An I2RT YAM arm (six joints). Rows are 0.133 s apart.
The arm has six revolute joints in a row. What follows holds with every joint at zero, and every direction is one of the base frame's.
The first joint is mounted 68 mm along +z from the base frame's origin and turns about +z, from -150 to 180 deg.
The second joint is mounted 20 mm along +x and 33.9 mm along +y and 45.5 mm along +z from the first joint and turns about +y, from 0 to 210 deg.
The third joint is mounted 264 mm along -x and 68.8 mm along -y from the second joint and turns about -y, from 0 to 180 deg.
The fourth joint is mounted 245 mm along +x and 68.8 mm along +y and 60 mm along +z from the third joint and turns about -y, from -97 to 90 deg.
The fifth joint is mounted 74 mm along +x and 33.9 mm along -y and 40.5 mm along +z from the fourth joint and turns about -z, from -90 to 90 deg.
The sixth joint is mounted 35.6 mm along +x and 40.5 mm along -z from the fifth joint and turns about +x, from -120 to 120 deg.
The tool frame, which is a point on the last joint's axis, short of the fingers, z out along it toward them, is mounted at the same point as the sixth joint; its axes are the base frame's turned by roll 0, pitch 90 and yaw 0 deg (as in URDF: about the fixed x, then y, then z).
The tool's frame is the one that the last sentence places.
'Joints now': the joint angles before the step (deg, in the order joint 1, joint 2, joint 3, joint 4, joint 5, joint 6). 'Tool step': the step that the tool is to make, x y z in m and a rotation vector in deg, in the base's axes. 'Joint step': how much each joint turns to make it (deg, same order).
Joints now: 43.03, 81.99, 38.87, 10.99, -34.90, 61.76
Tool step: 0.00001, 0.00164, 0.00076, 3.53, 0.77, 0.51
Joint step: 0.04, 0.36, -1.07, 5.04, -1.97, 3.01
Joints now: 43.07, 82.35, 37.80, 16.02, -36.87, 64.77
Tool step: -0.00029, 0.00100, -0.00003, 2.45, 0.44, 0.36
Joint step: 0.06, 0.35, -0.90, 3.92, -1.22, 2.17
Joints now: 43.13, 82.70, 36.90, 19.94, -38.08, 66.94
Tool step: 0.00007, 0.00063, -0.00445, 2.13, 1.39, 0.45
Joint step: -0.06, 1.12, -1.24, 4.46, -1.52, 2.64
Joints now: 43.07, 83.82, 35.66, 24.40, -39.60, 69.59
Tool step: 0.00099, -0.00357, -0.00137, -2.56, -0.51, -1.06
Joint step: -0.51, -0.61, 0.40, -3.81, 1.44, -2.29
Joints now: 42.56, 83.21, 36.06, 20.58, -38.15, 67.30
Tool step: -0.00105, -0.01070, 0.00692, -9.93, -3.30, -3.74
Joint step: -0.67, -3.62, 2.78, -15.18, 7.57, -8.02
